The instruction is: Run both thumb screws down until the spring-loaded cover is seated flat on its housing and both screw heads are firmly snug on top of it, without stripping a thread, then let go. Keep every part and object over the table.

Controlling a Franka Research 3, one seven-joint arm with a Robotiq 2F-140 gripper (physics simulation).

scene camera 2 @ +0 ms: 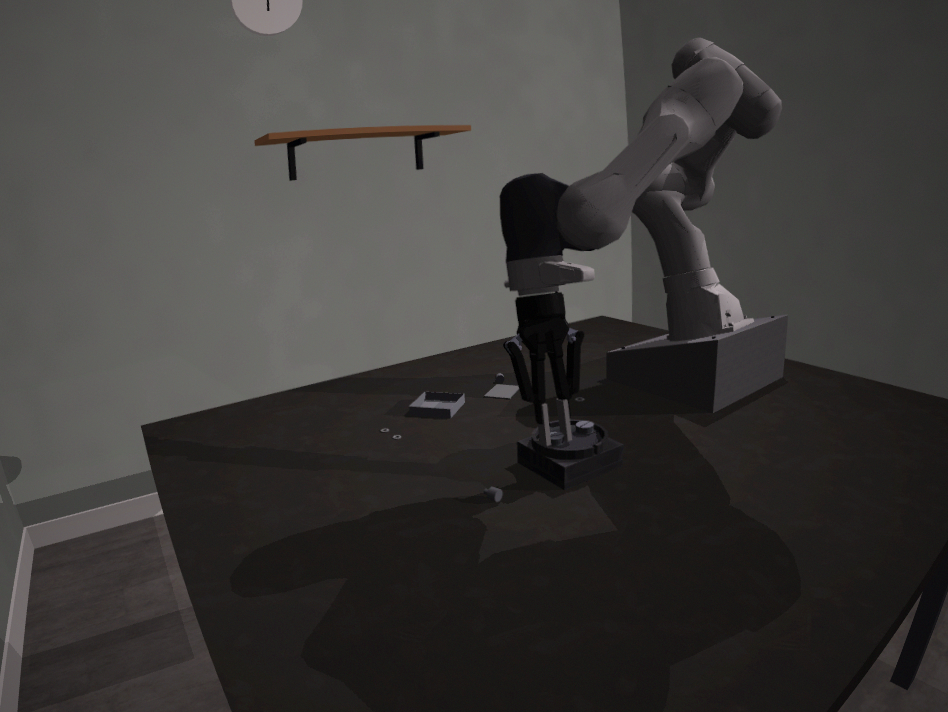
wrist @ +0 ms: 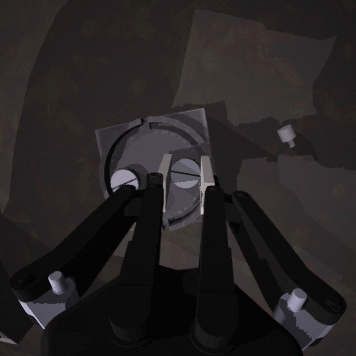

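The square dark housing (scene camera 2: pixel 565 470) (wrist: pixel 200 120) stands on the table with the round cover (scene camera 2: pixel 582 441) (wrist: pixel 145 152) inside its raised ring. My gripper (scene camera 2: pixel 556 430) (wrist: pixel 185 166) points down over it and is shut on one thumb screw (wrist: pixel 186 173), whose slotted head sits between the two light fingertips; in the scene view the fingertips partly hide this head. The other thumb screw (scene camera 2: pixel 584 426) (wrist: pixel 124 180) stands on the other side of the cover, apart from the fingers, its lower edge partly hidden by a finger link in the wrist view. Whether the cover is flat cannot be told.
A loose screw (scene camera 2: pixel 492 494) (wrist: pixel 286 134) lies on the table beside the housing. An open tray (scene camera 2: pixel 431 412), a pale flat square (scene camera 2: pixel 501 391), a small cylinder (scene camera 2: pixel 499 377) and small washers (scene camera 2: pixel 384 429) (scene camera 2: pixel 396 436) (scene camera 2: pixel 580 399) lie farther back. The robot's base block (scene camera 2: pixel 674 381) stands behind right.
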